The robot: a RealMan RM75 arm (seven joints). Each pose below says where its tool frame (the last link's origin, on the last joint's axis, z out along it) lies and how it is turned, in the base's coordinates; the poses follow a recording.
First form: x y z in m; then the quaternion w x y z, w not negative.
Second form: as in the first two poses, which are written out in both.
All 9 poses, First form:
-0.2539 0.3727 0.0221 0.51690 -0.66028 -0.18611 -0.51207
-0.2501 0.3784 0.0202 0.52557 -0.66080 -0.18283 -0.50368
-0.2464 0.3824 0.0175 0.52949 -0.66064 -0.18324 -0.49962
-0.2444 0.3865 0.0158 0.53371 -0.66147 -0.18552 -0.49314
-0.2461 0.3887 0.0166 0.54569 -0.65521 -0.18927 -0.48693
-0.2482 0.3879 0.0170 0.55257 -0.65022 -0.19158 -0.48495
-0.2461 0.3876 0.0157 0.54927 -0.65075 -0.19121 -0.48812
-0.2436 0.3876 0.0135 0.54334 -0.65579 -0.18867 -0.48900
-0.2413 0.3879 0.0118 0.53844 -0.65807 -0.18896 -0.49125
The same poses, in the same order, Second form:
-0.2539 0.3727 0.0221 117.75 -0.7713 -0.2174 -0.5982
-0.2501 0.3784 0.0202 116.59 -0.7767 -0.2149 -0.5920
-0.2464 0.3824 0.0175 116.06 -0.7788 -0.2160 -0.5890
-0.2444 0.3865 0.0158 115.49 -0.7822 -0.2194 -0.5831
-0.2461 0.3887 0.0166 113.86 -0.7819 -0.2259 -0.5811
-0.2482 0.3879 0.0170 112.91 -0.7801 -0.2299 -0.5818
-0.2461 0.3876 0.0157 113.37 -0.7787 -0.2288 -0.5841
-0.2436 0.3876 0.0135 114.18 -0.7812 -0.2247 -0.5825
-0.2413 0.3879 0.0118 114.85 -0.7809 -0.2242 -0.5830

